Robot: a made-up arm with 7 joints. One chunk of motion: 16 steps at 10 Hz.
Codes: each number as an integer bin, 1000 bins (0 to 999) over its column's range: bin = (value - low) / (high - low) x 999, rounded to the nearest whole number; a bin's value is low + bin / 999 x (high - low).
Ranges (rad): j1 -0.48..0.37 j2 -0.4..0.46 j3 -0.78..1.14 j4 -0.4..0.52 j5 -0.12..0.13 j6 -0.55..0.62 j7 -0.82..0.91
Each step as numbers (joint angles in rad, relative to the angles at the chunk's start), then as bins.
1 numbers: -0.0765 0.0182 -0.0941 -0.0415 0.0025 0.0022 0.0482
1 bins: 474 486 357 389 490 471 501
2 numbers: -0.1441 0.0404 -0.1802 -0.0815 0.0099 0.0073 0.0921
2 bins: 395 512 312 346 519 476 527
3 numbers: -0.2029 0.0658 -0.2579 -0.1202 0.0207 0.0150 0.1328
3 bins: 326 541 272 304 562 482 550
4 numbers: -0.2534 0.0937 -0.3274 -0.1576 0.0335 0.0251 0.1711
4 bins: 266 573 235 263 613 491 572
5 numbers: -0.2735 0.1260 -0.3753 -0.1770 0.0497 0.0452 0.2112
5 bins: 243 611 211 242 678 508 595
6 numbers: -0.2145 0.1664 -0.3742 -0.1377 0.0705 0.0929 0.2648
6 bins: 312 658 211 285 761 549 626
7 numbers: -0.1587 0.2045 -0.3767 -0.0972 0.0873 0.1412 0.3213
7 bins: 378 702 210 329 828 590 659
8 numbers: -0.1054 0.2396 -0.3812 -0.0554 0.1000 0.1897 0.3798
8 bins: 440 743 208 374 879 632 693
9 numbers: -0.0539 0.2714 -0.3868 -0.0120 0.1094 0.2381 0.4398
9 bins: 501 780 205 421 917 673 727
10 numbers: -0.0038 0.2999 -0.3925 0.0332 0.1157 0.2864 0.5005
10 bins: 560 813 202 470 942 714 763
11 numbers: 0.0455 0.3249 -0.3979 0.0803 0.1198 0.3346 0.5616
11 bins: 618 842 199 522 958 755 798
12 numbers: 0.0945 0.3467 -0.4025 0.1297 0.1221 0.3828 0.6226
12 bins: 675 867 196 575 967 796 833
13 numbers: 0.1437 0.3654 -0.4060 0.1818 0.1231 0.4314 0.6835
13 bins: 733 889 195 632 971 838 868
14 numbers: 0.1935 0.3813 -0.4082 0.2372 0.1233 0.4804 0.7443
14 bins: 792 908 193 692 972 880 903
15 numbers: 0.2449 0.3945 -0.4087 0.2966 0.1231 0.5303 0.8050
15 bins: 852 923 193 756 971 922 938
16 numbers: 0.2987 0.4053 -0.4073 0.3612 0.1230 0.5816 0.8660
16 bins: 915 935 194 827 971 966 974
